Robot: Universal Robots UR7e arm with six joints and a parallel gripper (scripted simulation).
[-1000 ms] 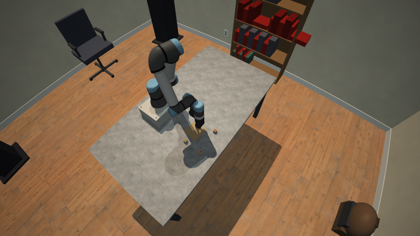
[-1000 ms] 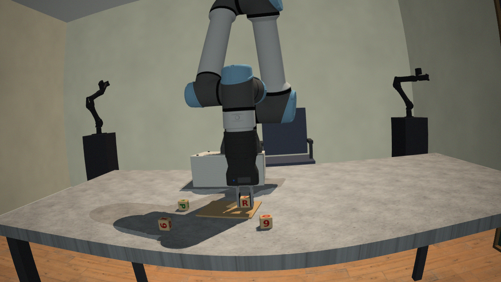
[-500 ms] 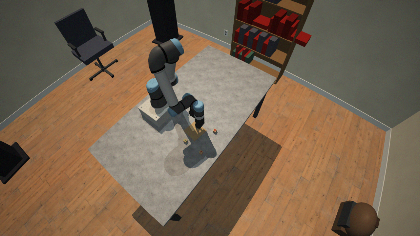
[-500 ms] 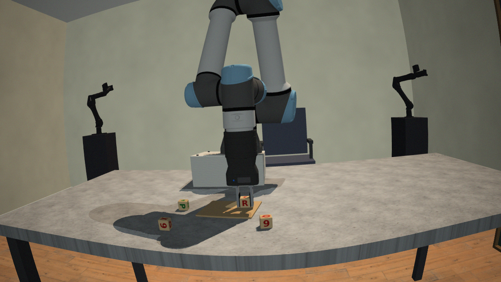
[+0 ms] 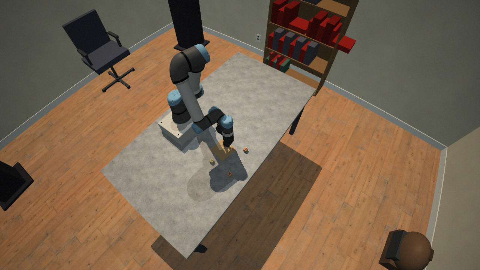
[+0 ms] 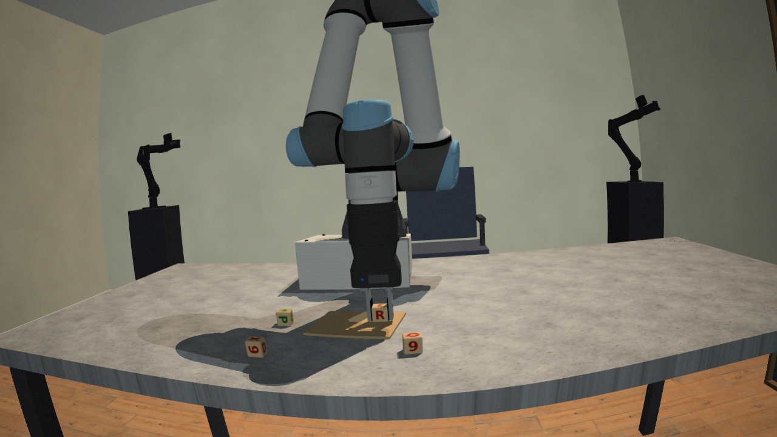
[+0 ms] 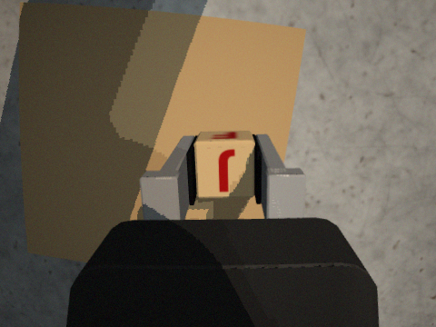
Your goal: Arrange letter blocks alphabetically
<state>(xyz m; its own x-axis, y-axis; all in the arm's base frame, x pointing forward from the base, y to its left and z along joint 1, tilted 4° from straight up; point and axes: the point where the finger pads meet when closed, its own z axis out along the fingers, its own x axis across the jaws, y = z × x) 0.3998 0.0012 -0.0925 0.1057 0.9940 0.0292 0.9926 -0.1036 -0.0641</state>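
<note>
Right now the tan mat is 4 cm to the right of my hand and 3 cm below it. Also, from my hand: X block: 18 cm to the right, 14 cm ahead, 1 cm below; Q block: 14 cm ahead, 4 cm to the left, 1 cm below.
</note>
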